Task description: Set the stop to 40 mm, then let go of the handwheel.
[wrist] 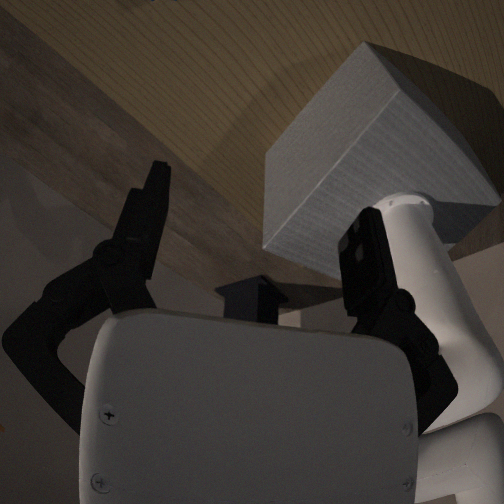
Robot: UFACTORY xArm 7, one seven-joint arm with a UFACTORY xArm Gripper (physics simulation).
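In the wrist view my gripper (260, 200) is open, with its two black fingers spread wide and nothing between them. The white gripper body fills the lower part of the frame. No handwheel, stop or scale is in view. A small dark block-shaped part (251, 298) pokes up just behind the gripper body, between the fingers; I cannot tell what it is.
A large grey box (370, 155) stands behind the right finger, with the white base of my own arm (440, 300) mounted against it. A wooden surface (150, 90) in tan and brown bands spans the background.
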